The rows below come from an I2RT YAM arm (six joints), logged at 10 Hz.
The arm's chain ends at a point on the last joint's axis. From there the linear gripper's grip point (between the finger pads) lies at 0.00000 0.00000 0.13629 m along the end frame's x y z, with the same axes.
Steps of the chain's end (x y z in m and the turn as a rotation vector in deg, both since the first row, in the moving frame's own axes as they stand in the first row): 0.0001, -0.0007, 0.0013, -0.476, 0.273, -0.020; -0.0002, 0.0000, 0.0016, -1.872, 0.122, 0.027; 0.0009, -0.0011, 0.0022, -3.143, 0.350, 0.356; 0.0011, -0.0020, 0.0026, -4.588, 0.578, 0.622; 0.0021, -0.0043, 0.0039, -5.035, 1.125, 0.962; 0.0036, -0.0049, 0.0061, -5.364, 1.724, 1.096; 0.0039, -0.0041, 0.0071, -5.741, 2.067, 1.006; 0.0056, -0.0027, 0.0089, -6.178, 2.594, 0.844; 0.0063, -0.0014, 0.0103, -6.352, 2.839, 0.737
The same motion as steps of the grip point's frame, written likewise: 0.0007, 0.0004, 0.0013, -0.476, 0.273, -0.020; 0.0001, 0.0045, 0.0015, -1.872, 0.122, 0.027; 0.0017, 0.0064, 0.0020, -3.143, 0.350, 0.356; 0.0024, 0.0089, 0.0022, -4.588, 0.578, 0.622; 0.0047, 0.0077, 0.0033, -5.035, 1.125, 0.962; 0.0076, 0.0079, 0.0054, -5.364, 1.724, 1.096; 0.0087, 0.0096, 0.0063, -5.741, 2.067, 1.006; 0.0116, 0.0120, 0.0080, -6.178, 2.594, 0.844; 0.0129, 0.0137, 0.0093, -6.352, 2.839, 0.737
